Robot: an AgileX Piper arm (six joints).
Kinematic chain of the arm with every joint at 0, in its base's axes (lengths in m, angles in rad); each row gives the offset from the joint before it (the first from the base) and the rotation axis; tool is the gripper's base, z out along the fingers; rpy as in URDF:
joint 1: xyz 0 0 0.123 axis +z
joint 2: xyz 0 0 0 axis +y
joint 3: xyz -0.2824 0 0.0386 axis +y
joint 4: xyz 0.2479 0 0.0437 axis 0.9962 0 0.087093
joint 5: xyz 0 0 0 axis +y
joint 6: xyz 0.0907 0 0.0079 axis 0.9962 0 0.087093
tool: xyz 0 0 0 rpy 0 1.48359 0
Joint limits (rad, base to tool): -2.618..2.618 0..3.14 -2.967..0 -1.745..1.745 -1.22..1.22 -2.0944..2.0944
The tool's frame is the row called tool.
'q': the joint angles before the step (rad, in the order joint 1, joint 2, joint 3, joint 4, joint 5, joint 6). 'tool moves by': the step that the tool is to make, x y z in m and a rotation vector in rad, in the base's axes. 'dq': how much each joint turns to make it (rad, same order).
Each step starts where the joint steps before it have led.
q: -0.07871 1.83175 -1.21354 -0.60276 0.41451 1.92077
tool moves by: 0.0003 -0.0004 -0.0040 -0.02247 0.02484 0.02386
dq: -0.00012 0.00937 0.00024 -0.00088 0.00638 -0.03534
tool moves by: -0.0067 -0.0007 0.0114 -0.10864 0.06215 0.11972
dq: 0.00012 -0.03520 -0.00018 0.02790 0.04772 -0.20570
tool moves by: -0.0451 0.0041 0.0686 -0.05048 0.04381 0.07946
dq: 0.00006 -0.22241 -0.00017 0.18281 0.20961 -0.31140
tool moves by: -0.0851 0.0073 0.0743 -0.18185 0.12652 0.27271
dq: -0.00022 -0.30491 0.00001 0.11109 0.31604 -0.49849
